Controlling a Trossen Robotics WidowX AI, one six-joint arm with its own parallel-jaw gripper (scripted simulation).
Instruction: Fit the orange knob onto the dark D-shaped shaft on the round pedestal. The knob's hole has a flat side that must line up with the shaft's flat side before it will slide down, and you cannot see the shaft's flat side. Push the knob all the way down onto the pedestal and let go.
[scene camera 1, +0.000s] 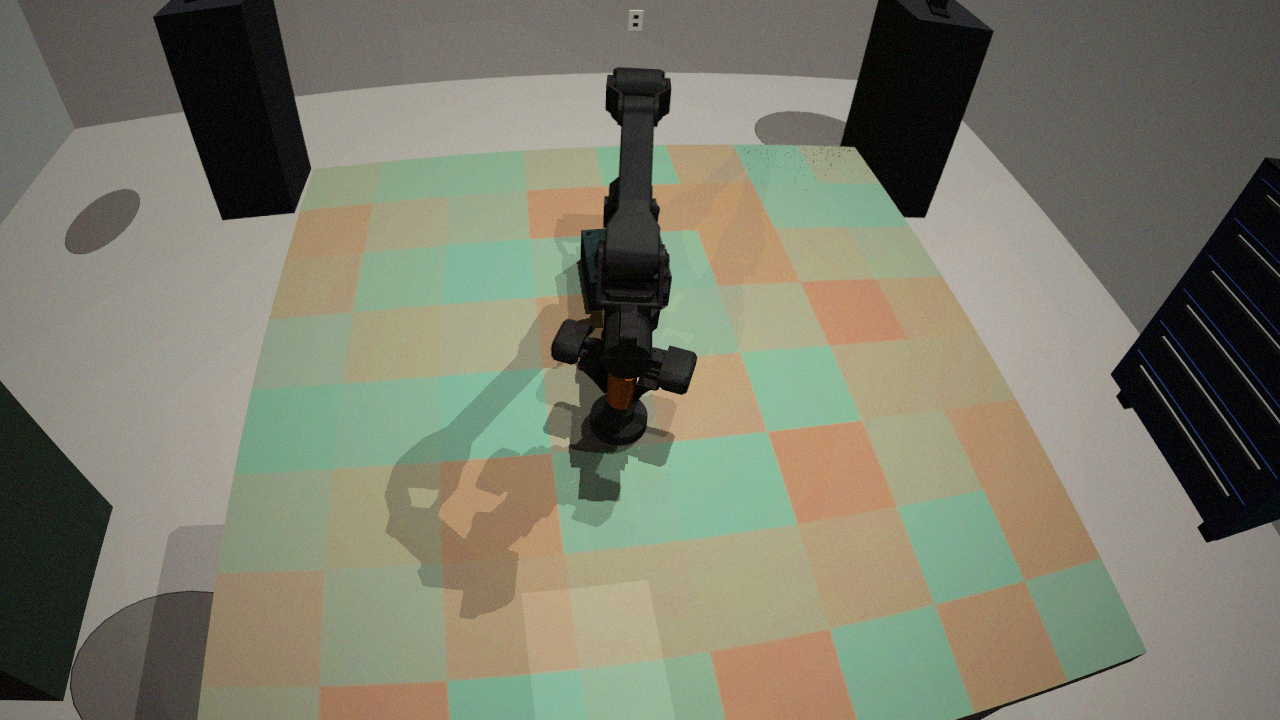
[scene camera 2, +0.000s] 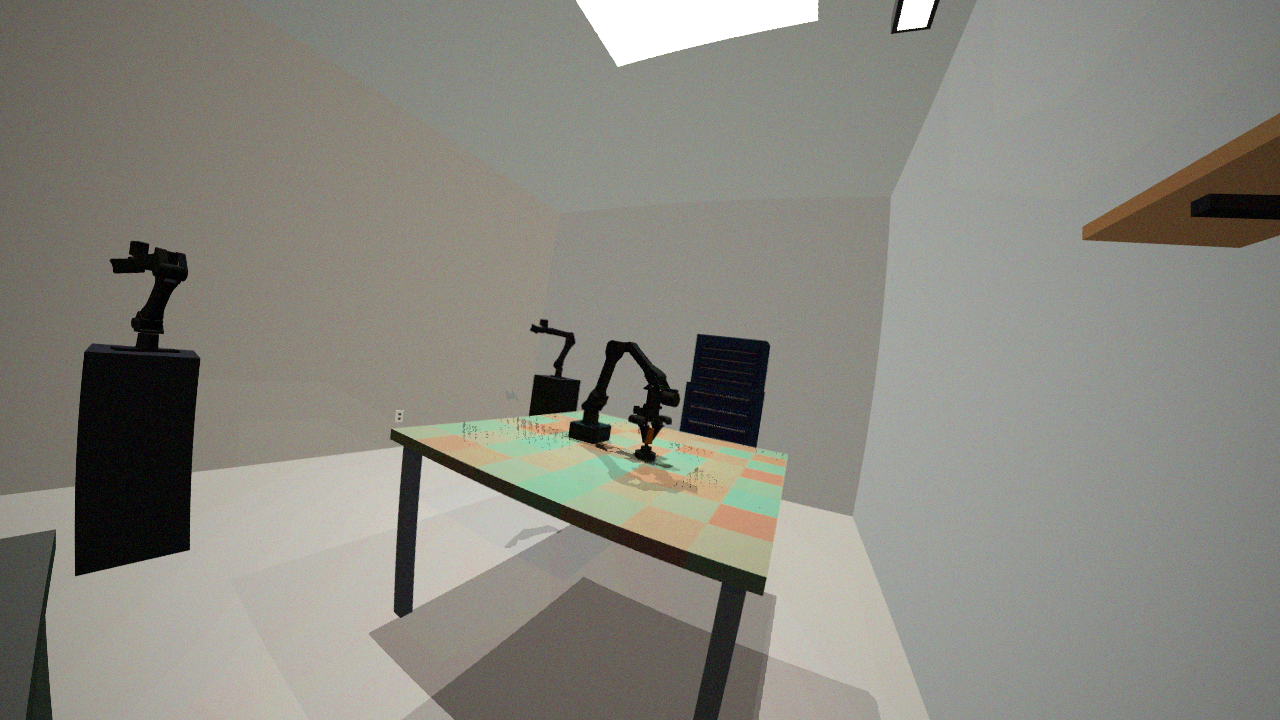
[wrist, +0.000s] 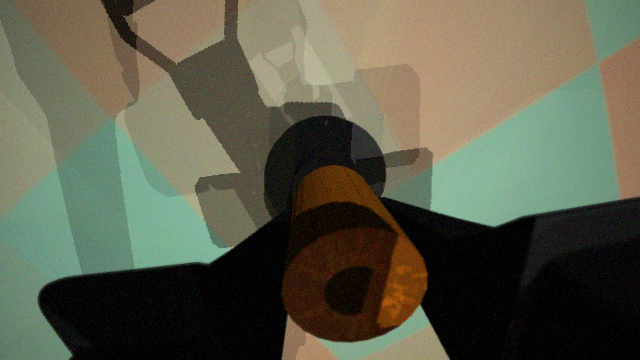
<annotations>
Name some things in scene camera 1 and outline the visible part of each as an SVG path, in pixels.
My gripper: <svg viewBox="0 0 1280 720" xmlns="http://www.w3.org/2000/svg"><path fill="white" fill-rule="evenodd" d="M695 352L674 346L669 346L668 351L653 347L652 367L645 375L639 377L633 401L636 402L644 393L649 390L656 391L659 387L662 390L680 395L687 393L697 362ZM564 320L552 344L553 359L570 365L578 362L577 368L584 371L603 393L607 393L608 373L602 366L603 331L601 339L590 338L587 336L591 334L593 325L572 319ZM660 309L651 309L652 332L657 329Z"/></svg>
An orange knob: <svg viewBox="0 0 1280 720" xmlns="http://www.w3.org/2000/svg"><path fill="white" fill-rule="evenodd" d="M608 373L606 397L608 404L618 410L631 407L634 404L633 396L637 385L637 378L622 379Z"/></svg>
</annotations>
